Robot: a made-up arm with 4 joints.
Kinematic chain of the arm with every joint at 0, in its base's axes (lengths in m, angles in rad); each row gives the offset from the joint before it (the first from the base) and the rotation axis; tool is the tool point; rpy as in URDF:
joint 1: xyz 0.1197 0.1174 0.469 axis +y
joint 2: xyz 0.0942 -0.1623 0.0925 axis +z
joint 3: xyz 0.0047 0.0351 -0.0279 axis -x
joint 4: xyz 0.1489 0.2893 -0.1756 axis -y
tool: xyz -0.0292 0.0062 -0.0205 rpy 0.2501 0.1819 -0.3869
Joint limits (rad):
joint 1: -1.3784..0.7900
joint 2: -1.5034..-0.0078
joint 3: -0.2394..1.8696
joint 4: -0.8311..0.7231
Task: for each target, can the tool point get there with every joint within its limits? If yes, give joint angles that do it. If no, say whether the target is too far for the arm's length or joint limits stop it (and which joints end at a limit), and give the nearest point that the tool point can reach.
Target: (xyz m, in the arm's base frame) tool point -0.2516 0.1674 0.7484
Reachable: no: joint limits stop it (at a limit: joint 1, joint 3, joint 4) | nearest point 0.1989 0.2940 0.7269 | short by 0.468 m
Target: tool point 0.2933 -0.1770 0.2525
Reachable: yes | joints -0.4675 -1.3460 1.2919 -0.2267
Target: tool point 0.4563 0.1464 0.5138
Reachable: yes | joints -0.9079 -0.1420 0.4823 -0.2983
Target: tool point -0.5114 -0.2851 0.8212
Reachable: no: too far | nearest point -0.0954 -0.2069 0.4646 | short by 0.553 m
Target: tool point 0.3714 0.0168 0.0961
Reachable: yes | joints 0.5715 -0.9714 0.1451 0.2020
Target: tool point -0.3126 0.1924 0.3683
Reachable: no: joint limits stop it (at a limit: joint 1, joint 2) | nearest point -0.0841 -0.1761 0.3755 | short by 0.434 m
